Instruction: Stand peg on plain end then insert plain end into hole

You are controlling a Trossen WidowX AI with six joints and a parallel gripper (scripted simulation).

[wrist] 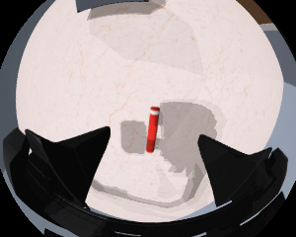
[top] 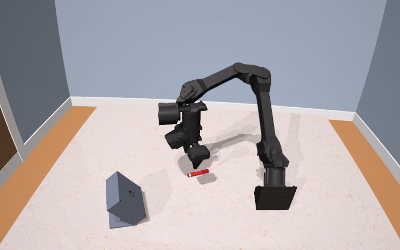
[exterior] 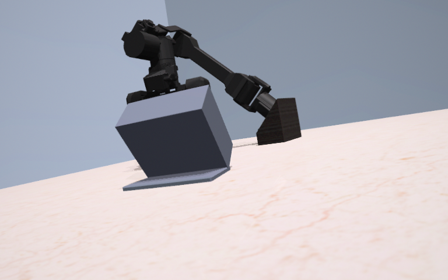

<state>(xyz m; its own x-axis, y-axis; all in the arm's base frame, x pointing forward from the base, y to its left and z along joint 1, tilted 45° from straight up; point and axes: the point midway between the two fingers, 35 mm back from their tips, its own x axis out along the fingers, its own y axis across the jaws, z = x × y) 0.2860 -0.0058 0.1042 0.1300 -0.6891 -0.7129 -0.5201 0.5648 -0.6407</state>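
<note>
Right now the red peg is 1 cm behind my gripper tip, 1 cm to the right of it and 7 cm below it. From my gripper tip the other things lie so: grey sloped panel (16 cm ahead, 21 cm to the left, 1 cm below); grey foot plate (18 cm ahead, 22 cm to the left, 7 cm below).
</note>
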